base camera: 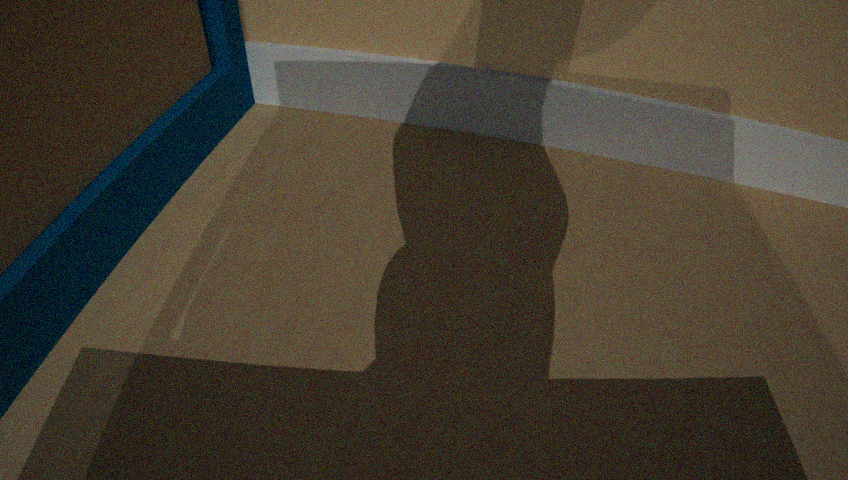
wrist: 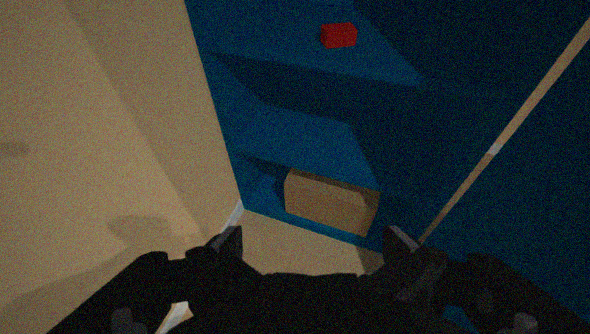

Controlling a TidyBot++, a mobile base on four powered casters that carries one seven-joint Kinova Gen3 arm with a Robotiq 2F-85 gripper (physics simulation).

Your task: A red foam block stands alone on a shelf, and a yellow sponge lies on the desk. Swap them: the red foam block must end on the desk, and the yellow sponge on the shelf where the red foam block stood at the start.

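Places are measured from the arm's base along level axes (x ahead, y left, z up), in centimetres.
Where they show: gripper, fingertip midpoint: (wrist: 311, 241).
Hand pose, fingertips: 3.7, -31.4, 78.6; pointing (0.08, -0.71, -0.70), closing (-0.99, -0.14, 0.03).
Note:
Things, the pixels of their centre, and the offset from my fingertips, as dx, dy, dz. Level surfaces: height alone.
- red foam block, body centre: (wrist: 338, 35) +0.7, -72.8, -16.9
- blue shelf, its level: dz -64.9
- tan box, body centre: (wrist: 333, 189) -5.8, -76.7, -97.1
The red foam block (wrist: 339, 35) stands alone on an upper board of the blue shelf (wrist: 300, 135), near the top of the wrist view. My gripper (wrist: 311, 241) is open, with its two fingertips wide apart at the bottom of the wrist view and nothing between them. The block is well beyond and above the fingertips in that view, and apart from them. The yellow sponge and the desk cannot be made out in either view.
A tan box (wrist: 330, 202) sits in the lowest compartment of the blue shelf. A tan wall (wrist: 65, 125) is left of the shelf. In the base camera view, a blue furniture edge (base camera: 136, 184) runs along the left, and a white baseboard (base camera: 785, 160) crosses the back.

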